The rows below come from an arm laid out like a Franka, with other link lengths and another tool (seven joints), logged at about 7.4 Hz.
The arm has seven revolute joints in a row. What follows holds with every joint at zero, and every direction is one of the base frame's.
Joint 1 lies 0.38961 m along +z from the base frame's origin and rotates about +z.
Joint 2 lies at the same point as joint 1 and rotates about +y.
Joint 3 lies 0.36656 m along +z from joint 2 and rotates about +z.
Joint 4 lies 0.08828 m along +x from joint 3 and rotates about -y.
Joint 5 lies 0.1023 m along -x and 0.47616 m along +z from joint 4 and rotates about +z.
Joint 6 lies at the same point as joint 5 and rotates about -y.
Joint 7 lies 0.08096 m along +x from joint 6 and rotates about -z.
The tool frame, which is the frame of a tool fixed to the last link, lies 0.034 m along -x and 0.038 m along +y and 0.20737 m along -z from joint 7; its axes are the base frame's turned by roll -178.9, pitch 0 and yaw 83.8 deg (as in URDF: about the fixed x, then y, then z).
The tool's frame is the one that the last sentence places.
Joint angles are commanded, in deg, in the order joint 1, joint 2, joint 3, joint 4, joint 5, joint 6, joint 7. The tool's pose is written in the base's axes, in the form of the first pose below.
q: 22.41, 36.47, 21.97, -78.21, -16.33, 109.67, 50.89
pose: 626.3 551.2 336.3 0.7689 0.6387 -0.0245 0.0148
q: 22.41, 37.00, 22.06, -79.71, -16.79, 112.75, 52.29
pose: 626.1 557.0 319.2 0.7730 0.6341 -0.0140 0.0136
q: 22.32, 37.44, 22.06, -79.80, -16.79, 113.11, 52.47
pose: 626.9 556.7 312.9 0.7743 0.6326 -0.0153 0.0120
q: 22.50, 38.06, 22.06, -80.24, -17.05, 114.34, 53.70
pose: 626.1 560.9 301.8 0.7787 0.6272 -0.0130 0.0111
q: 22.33, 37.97, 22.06, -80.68, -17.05, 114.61, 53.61
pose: 625.9 558.9 299.3 0.7785 0.6274 -0.0137 0.0110
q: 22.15, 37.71, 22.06, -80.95, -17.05, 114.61, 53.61
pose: 626.4 556.5 300.4 0.7791 0.6266 -0.0138 0.0117
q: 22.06, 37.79, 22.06, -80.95, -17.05, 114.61, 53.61
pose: 627.1 555.5 299.3 0.7796 0.6260 -0.0145 0.0115
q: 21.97, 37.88, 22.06, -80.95, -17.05, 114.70, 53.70
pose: 628.2 554.7 298.2 0.7806 0.6248 -0.0145 0.0111
